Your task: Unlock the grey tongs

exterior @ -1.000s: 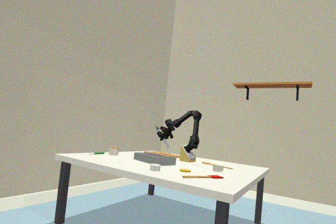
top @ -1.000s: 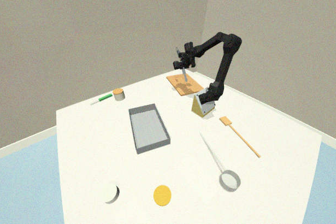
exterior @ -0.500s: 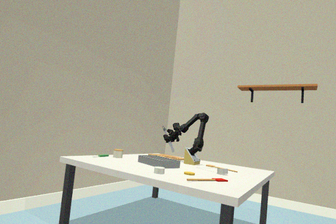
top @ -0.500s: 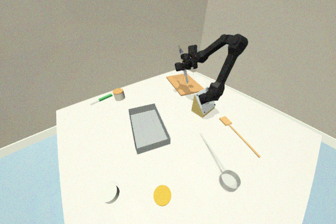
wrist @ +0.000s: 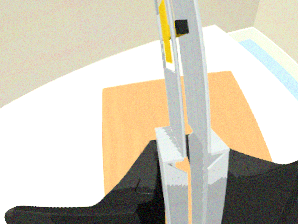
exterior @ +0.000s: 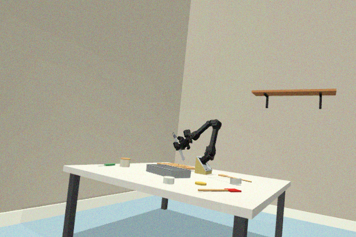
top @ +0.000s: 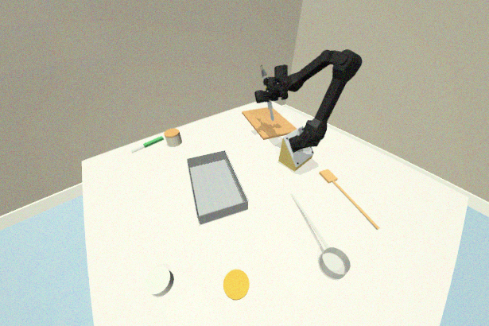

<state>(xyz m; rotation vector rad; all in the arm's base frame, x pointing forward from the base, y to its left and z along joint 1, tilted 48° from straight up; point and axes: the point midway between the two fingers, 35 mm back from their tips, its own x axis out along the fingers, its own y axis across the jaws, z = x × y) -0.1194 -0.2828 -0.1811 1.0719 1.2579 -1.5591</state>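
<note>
Right now the wooden board is 40 mm behind my gripper tip and 160 mm below it. From my gripper tip the other things lie so: yellow lock piece (70 mm above); then grey roasting tin (510 mm ahead, 270 mm to the left, 140 mm below); then cork-lidded jar (540 mm ahead, 140 mm to the right, 130 mm below).
</note>
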